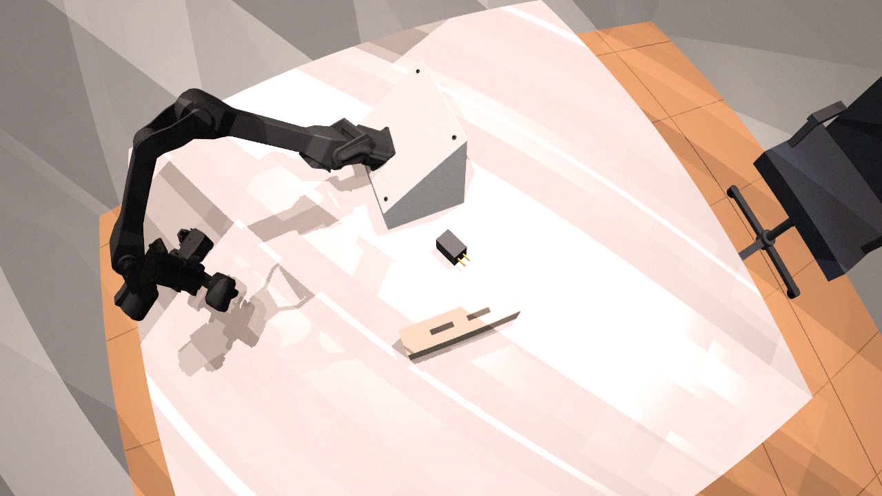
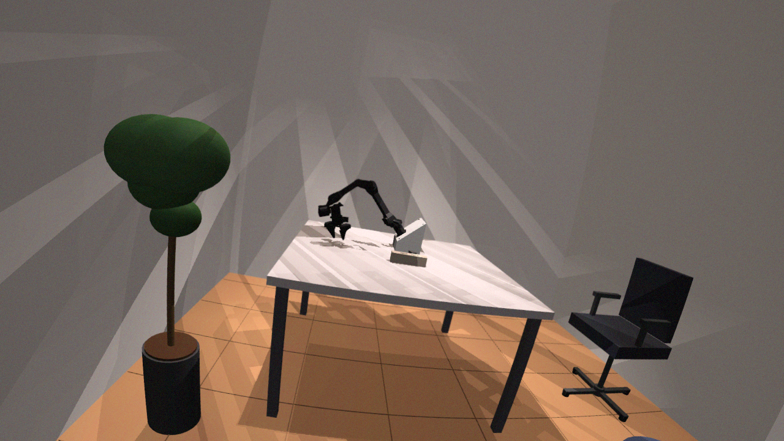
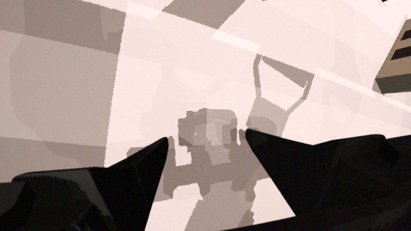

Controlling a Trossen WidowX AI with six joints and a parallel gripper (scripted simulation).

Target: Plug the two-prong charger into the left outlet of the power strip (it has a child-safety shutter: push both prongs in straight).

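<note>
The black two-prong charger is 6 cm ahead of my gripper tip and 46 cm to the left of it.
</note>
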